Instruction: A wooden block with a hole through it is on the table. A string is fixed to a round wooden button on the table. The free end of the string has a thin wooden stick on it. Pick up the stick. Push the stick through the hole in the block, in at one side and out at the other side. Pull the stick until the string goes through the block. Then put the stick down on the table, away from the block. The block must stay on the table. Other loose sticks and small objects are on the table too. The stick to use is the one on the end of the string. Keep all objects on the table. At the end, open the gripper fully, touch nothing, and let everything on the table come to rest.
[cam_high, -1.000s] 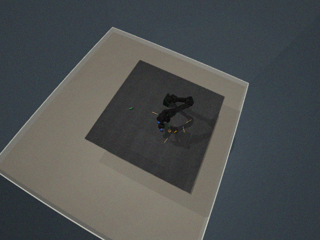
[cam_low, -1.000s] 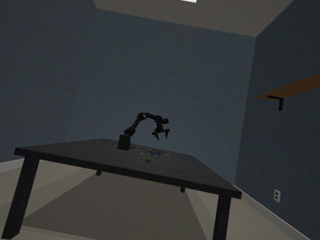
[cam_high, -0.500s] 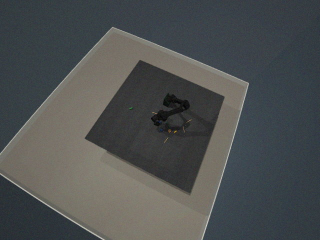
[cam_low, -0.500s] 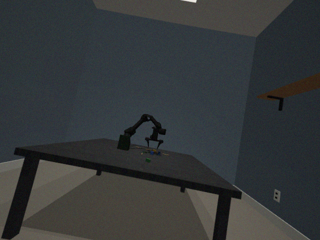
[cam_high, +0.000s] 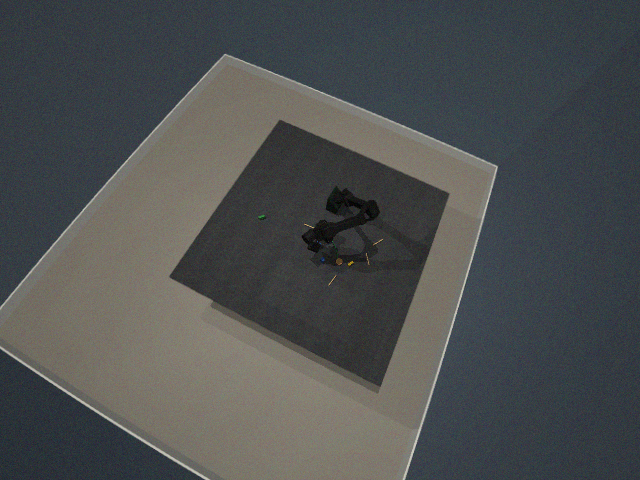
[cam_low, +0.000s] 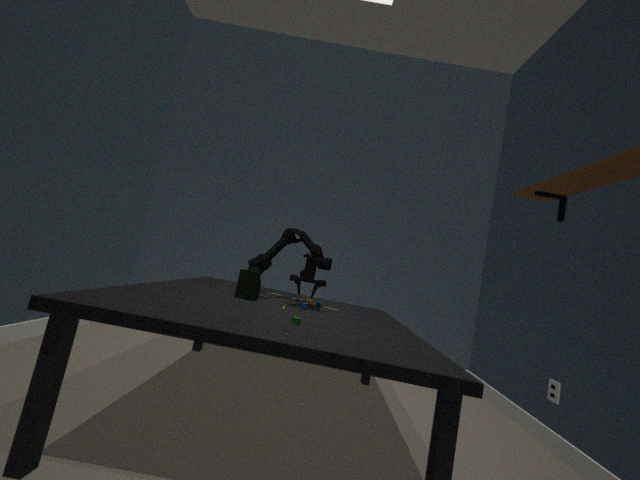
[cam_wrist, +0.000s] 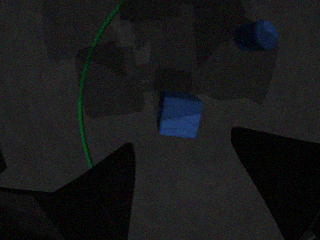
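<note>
The blue block is 50 mm below my gripper tip. Round my gripper tip: thin wooden stick (100 mm behind, 70 mm to the right, 60 mm below); then yellow piece (220 mm to the left, 50 mm below, 50 mm ahead); then round wooden button (160 mm to the left, 60 mm ahead, 50 mm below).
</note>
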